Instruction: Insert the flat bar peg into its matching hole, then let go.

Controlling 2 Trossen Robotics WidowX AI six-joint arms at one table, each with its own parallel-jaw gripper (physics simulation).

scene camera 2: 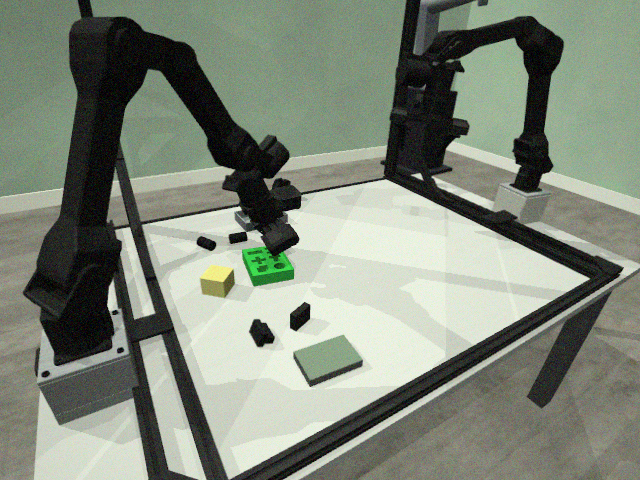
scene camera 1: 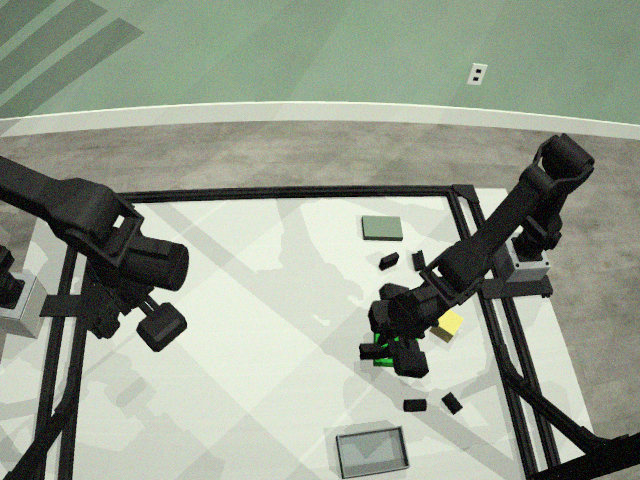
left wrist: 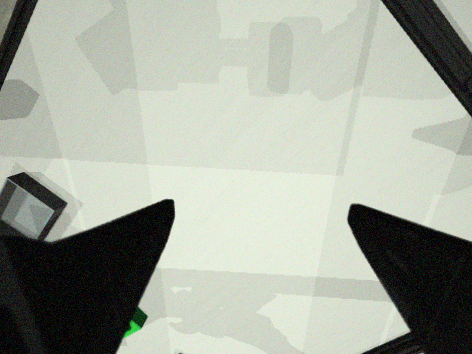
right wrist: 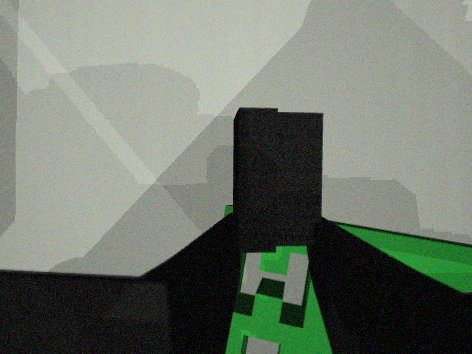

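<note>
The green hole board (scene camera 1: 382, 363) (scene camera 2: 273, 279) (left wrist: 132, 329) (right wrist: 270, 312) lies on the table, with round, cross-shaped and angular holes. My right gripper (scene camera 1: 387, 353) (scene camera 2: 273, 252) (right wrist: 274, 227) is low over the board, shut on a black peg (right wrist: 277, 175). The peg has a small step along its top edge in the right wrist view. The fingers hide its sides, and I cannot tell whether it is the flat bar peg. Several holes show below and in front of it. My left gripper (scene camera 1: 133, 325) (left wrist: 260, 209) is open and empty, far from the board.
A yellow block (scene camera 1: 448, 324) (scene camera 2: 217, 280) stands beside the board. Loose black pegs (scene camera 1: 388, 260) (scene camera 1: 415, 405) (scene camera 2: 299, 316) (scene camera 2: 261, 333) lie on both sides of it. A grey-green slab (scene camera 1: 382, 227) (scene camera 2: 328, 360) and a grey tray (scene camera 1: 338, 457) (left wrist: 57, 210) lie farther out.
</note>
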